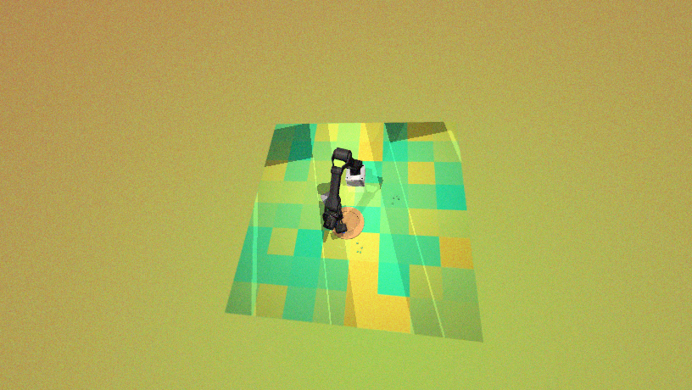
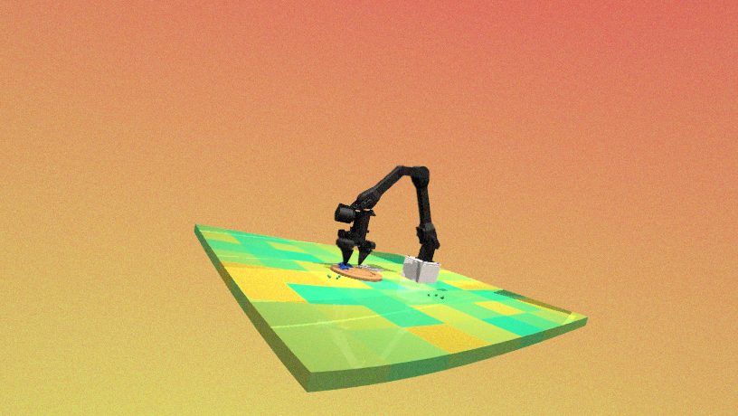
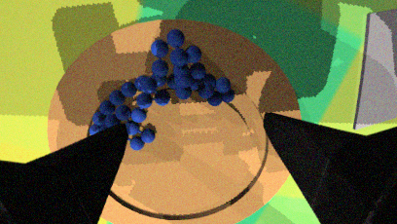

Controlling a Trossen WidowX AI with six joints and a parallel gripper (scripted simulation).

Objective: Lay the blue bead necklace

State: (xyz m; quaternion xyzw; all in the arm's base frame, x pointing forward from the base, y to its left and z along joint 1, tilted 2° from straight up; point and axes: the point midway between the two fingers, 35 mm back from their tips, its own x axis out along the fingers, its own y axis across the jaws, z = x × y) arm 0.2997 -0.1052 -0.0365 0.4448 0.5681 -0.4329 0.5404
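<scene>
My gripper tip is now 4 cm to the right of the round bead board and 1 cm above it. The rest, counted from my gripper tip: flat grey piece (17 cm behind, 7 cm to the right, 2 cm below).
</scene>
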